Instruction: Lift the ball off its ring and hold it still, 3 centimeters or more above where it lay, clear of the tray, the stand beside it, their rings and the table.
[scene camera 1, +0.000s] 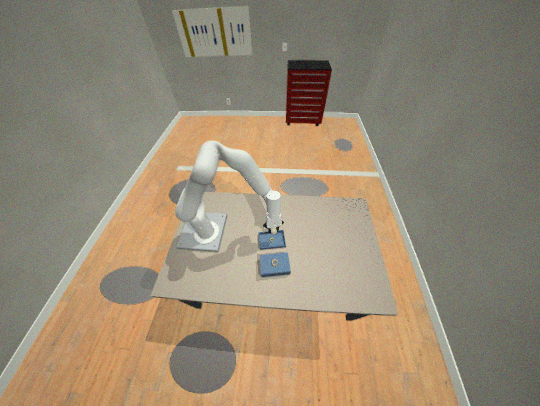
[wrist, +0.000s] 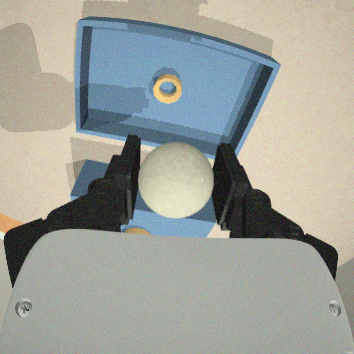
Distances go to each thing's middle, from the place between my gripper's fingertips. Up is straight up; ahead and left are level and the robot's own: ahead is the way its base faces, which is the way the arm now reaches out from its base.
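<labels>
My gripper 1 cm to the left of the cream ball (wrist: 175, 179), 1 cm below it. Blue tray (wrist: 163, 83), from my hand: 11 cm below, 1 cm behind, 1 cm to the right. Blue stand (wrist: 144, 221), from my hand: 20 cm to the right, 9 cm below, 2 cm ahead.
</labels>
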